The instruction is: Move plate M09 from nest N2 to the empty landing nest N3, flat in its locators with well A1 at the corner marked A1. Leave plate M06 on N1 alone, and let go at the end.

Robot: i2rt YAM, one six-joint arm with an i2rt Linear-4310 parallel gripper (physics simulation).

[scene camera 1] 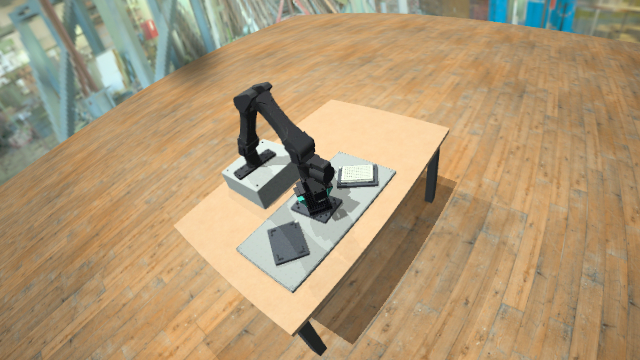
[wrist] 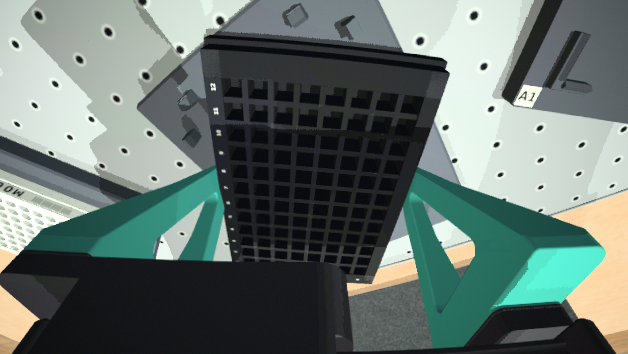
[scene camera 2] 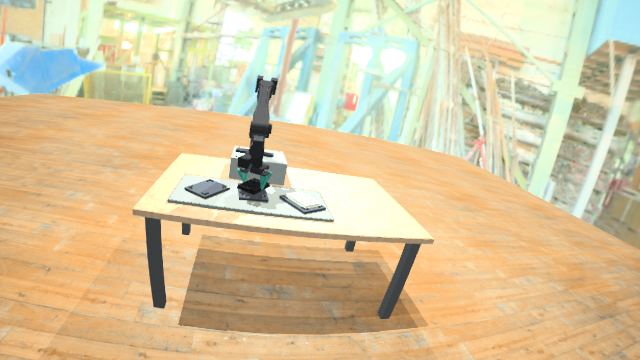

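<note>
Black well plate M09 (scene camera 1: 317,203) (scene camera 2: 253,185) (wrist: 319,158) is held flat between my gripper's teal fingers. The gripper (scene camera 1: 315,196) (scene camera 2: 254,183) (wrist: 312,225) is shut on its long sides. The plate hangs just above the middle dark nest (scene camera 1: 331,213) (scene camera 2: 261,197) (wrist: 326,21), and in the wrist view it is turned relative to that nest. Column numbers run along the plate's left edge there. A dark empty nest (scene camera 1: 288,243) (scene camera 2: 206,188) with corner marks lies at the mat's left end. White plate M06 (scene camera 1: 357,173) (scene camera 2: 304,199) sits on the nest at the right end.
The three nests lie on a grey perforated mat (scene camera 1: 326,246) (scene camera 2: 229,206) (wrist: 460,105) on a wooden table (scene camera 1: 372,128) (scene camera 2: 361,207). My arm's base stands on a grey box (scene camera 1: 261,186) (scene camera 2: 277,166) behind the mat.
</note>
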